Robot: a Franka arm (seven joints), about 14 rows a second.
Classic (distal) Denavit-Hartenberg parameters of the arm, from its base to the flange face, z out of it. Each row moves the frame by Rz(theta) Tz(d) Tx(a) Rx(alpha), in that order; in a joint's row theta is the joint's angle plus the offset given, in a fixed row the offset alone. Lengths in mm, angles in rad.
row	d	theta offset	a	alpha
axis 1	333.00	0.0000	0.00	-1.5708
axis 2	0.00	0.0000	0.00	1.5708
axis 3	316.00	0.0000	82.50	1.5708
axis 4	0.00	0.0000	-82.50	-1.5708
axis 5	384.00	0.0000	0.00	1.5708
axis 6	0.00	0.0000	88.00	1.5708
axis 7	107.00	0.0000	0.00	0.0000
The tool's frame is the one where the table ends.
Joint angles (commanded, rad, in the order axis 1, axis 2, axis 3, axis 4, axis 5, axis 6, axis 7), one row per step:
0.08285 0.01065 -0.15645 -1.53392 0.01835 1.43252 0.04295
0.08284 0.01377 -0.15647 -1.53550 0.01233 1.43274 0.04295
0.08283 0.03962 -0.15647 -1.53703 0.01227 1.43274 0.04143
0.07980 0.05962 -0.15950 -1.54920 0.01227 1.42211 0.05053
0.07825 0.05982 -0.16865 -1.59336 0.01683 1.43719 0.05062
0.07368 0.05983 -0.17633 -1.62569 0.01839 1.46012 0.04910
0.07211 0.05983 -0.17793 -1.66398 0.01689 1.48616 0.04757
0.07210 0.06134 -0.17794 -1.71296 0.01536 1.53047 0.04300
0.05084 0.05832 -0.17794 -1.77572 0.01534 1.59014 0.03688
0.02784 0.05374 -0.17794 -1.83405 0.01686 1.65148 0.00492
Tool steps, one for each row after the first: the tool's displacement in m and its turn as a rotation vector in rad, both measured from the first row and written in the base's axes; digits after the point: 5 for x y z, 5 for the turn. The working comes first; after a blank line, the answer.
Tool pose at each row, in the base's axes (x y z in m, rotation vector in rad; the steps are taken from these numbers as rounded here):
0.54174 -0.03728 0.62456 -3.11321 0.17940 0.17427
0.54257 -0.03793 0.62217 -3.11915 0.18065 0.18172
0.54978 -0.03734 0.60748 -3.12003 0.17894 0.22432
0.55302 -0.04011 0.59029 -3.11593 0.20305 0.29107
0.55170 -0.04545 0.57120 -3.10466 0.21982 0.33582
0.55138 -0.05211 0.55804 -3.09898 0.23699 0.34984
0.55084 -0.05417 0.54231 -3.09723 0.24038 0.36893
0.55117 -0.05460 0.52198 -3.09763 0.23446 0.37866
0.54841 -0.06656 0.49880 -3.09198 0.25896 0.37806
0.54461 -0.07913 0.47863 -3.08633 0.24625 0.36441

0.00083 -0.00065 -0.00239 -0.00616 0.00491 -0.00018
0.00804 -0.00006 -0.01708 -0.00806 0.03217 0.00139
0.01128 -0.00283 -0.03427 -0.00930 0.07504 -0.01354
0.00996 -0.00817 -0.05336 -0.00265 0.10388 -0.02471
0.00964 -0.01483 -0.06652 0.00010 0.11307 -0.03597
0.00910 -0.01689 -0.08225 -0.00002 0.12535 -0.03804
0.00943 -0.01732 -0.10258 -0.00056 0.13153 -0.03413
0.00667 -0.02928 -0.12576 0.00229 0.13144 -0.05022
0.00287 -0.04185 -0.14593 0.01046 0.12269 -0.04296

